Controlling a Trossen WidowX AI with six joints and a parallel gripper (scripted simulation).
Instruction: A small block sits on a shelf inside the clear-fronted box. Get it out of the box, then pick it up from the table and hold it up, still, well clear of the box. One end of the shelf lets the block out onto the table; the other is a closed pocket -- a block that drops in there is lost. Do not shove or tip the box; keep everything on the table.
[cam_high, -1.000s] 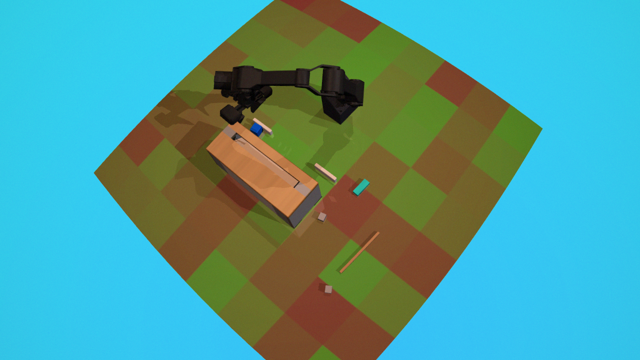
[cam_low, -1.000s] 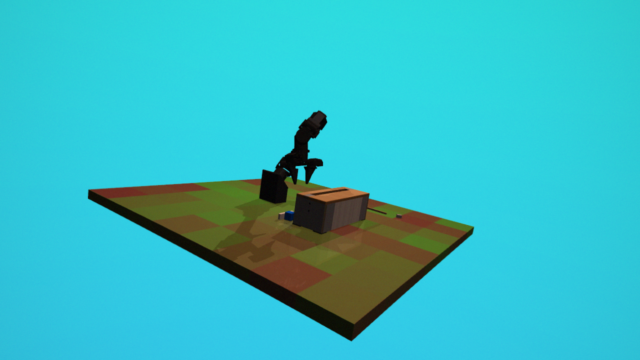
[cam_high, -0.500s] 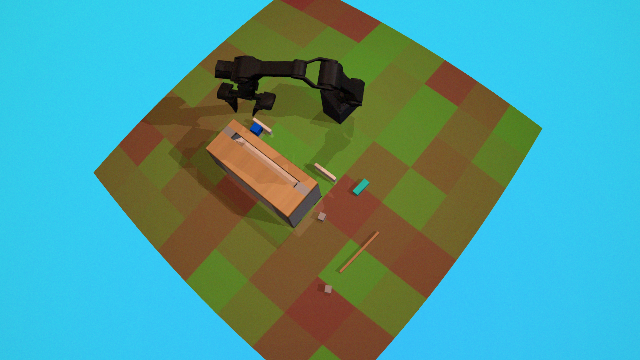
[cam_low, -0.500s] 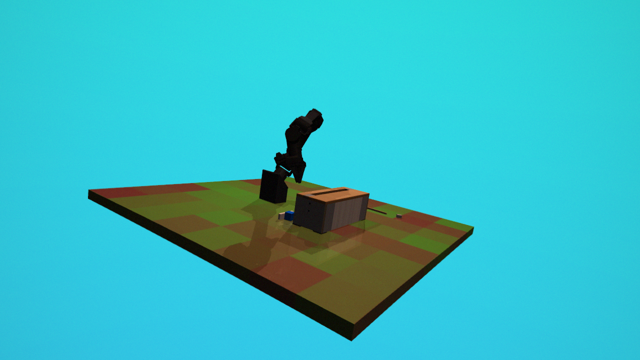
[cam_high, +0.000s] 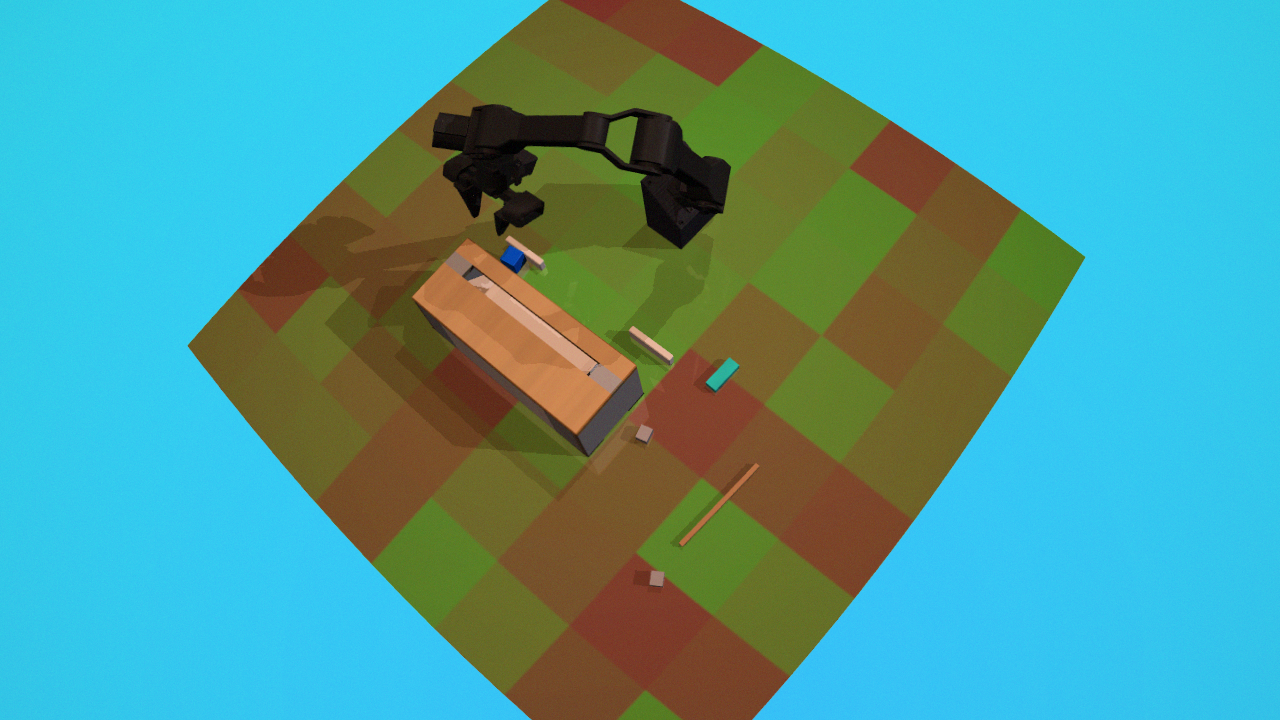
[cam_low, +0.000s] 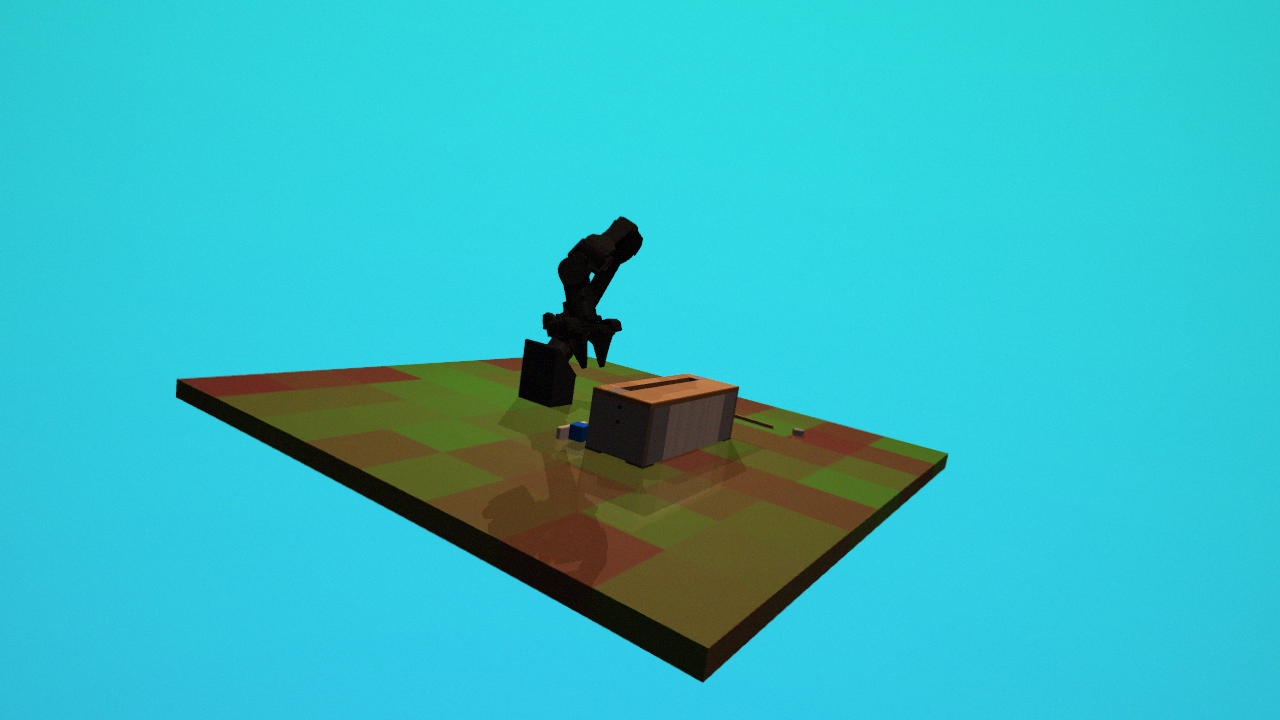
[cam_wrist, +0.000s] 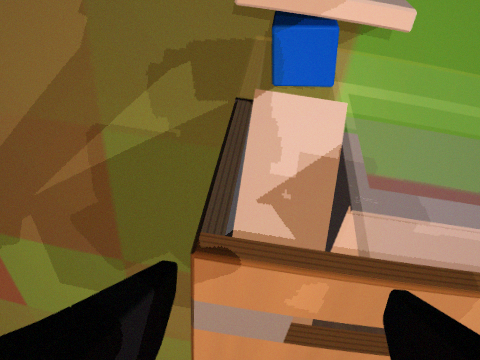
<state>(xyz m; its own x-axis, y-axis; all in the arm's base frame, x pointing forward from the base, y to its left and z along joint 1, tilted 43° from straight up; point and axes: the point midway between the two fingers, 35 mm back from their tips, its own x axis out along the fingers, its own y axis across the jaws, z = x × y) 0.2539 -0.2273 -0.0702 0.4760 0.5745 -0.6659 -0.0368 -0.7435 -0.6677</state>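
My gripper tip is now 20 mm past the blue block and 140 mm above it. The rest, counted from my gripper tip: box: 70 mm ahead, 150 mm to the left, 100 mm below; thin orange rod: 130 mm ahead, 570 mm to the left, 160 mm below.
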